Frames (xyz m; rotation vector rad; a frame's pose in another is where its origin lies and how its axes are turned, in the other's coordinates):
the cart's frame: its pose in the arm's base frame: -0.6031 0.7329 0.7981 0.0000 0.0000 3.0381
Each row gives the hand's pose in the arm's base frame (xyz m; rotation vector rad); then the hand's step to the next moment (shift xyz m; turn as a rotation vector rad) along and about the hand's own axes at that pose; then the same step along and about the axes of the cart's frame.
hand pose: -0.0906 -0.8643 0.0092 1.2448 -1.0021 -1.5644
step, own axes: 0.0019 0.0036 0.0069 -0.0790 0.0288 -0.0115
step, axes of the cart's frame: 0.0062 0.0030 0.0041 -0.0178 -0.0683 0.0471
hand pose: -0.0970 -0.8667 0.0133 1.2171 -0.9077 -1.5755
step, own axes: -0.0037 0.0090 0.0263 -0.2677 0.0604 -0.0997
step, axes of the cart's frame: 0.0232 0.0012 0.0157 -0.1095 -0.2470 0.1107
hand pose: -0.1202 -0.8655 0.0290 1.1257 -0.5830 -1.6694
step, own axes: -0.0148 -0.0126 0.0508 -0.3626 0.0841 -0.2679
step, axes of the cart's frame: 0.0506 -0.0065 0.0188 -0.2643 -0.3633 0.0919
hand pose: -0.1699 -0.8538 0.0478 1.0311 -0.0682 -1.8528
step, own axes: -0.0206 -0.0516 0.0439 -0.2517 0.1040 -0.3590
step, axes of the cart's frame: 0.0658 -0.0197 0.0172 -0.3280 -0.3079 -0.0259
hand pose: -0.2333 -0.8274 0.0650 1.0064 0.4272 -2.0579
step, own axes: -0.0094 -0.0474 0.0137 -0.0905 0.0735 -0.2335
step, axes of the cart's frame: 0.0427 -0.0224 0.0140 -0.1948 -0.1574 -0.0735
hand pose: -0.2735 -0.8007 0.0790 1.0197 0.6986 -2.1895
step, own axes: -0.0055 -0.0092 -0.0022 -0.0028 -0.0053 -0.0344
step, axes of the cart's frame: 0.0037 -0.0090 0.0050 -0.0111 -0.0290 -0.0161
